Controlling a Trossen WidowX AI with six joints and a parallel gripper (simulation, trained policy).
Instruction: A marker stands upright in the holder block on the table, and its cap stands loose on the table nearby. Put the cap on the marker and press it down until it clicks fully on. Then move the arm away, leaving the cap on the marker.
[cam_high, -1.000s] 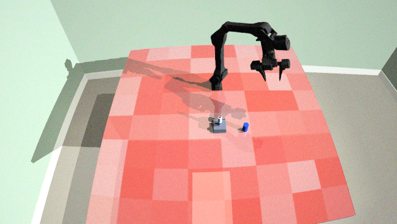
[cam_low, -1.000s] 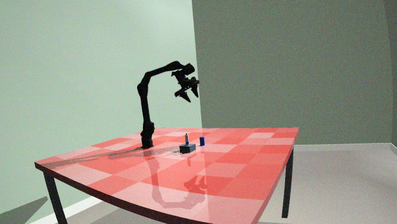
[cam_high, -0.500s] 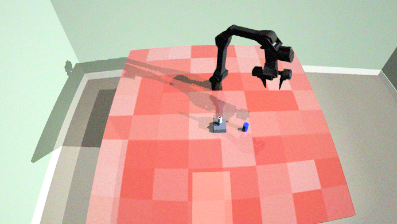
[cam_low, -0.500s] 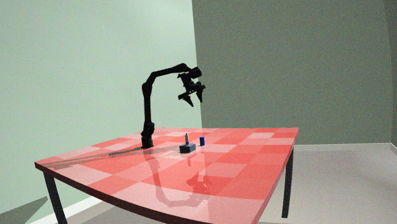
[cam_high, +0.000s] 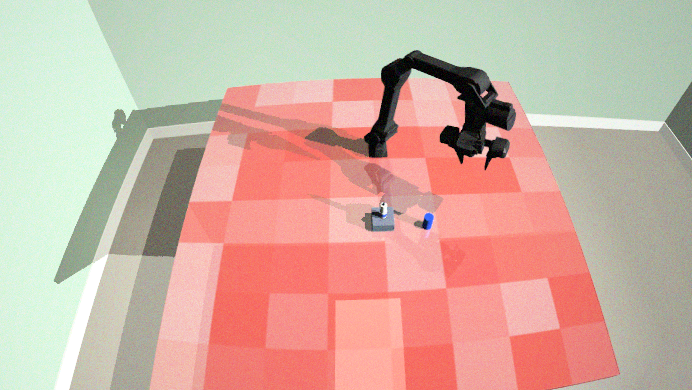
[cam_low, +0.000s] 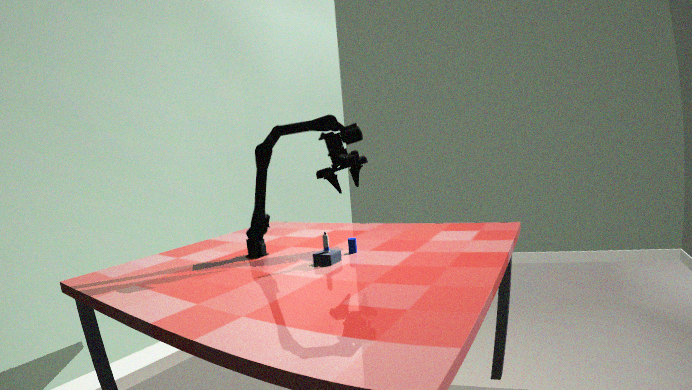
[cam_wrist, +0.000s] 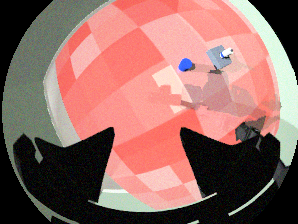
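Now: the blue cap 17 cm below my gripper tip, 12 cm to the right of it and 6 cm ahead of it. Also, from my gripper tip: holder block: 25 cm to the right, 18 cm below, 4 cm ahead.
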